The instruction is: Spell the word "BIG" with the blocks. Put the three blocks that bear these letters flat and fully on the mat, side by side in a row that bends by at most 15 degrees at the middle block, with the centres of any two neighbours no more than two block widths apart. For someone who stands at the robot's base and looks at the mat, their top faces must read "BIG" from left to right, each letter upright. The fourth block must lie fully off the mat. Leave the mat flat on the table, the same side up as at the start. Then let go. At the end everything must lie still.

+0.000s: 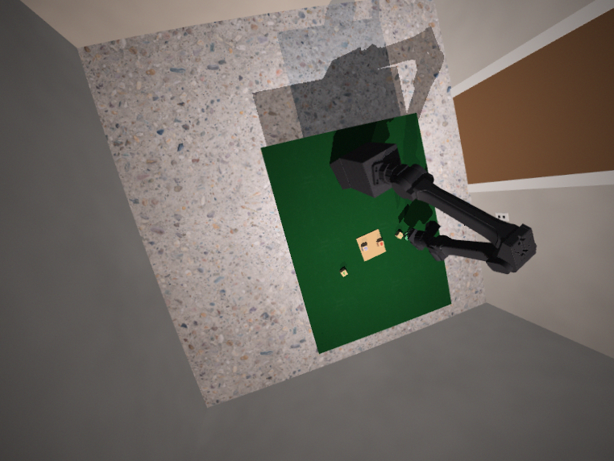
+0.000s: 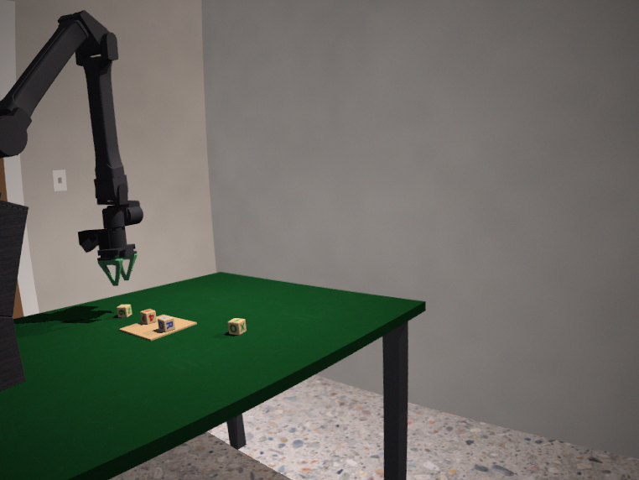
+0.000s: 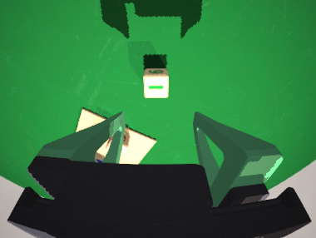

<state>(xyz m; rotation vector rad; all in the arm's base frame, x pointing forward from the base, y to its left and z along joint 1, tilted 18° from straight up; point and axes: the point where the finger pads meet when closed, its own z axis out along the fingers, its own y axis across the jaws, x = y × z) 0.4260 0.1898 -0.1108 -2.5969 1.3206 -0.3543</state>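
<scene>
My gripper is now 9 cm above the I block. From my hand the other things lie so: tan mat: 17 cm to the right, 10 cm below; then B block: 1 cm ahead, 13 cm to the right, 8 cm below.
</scene>
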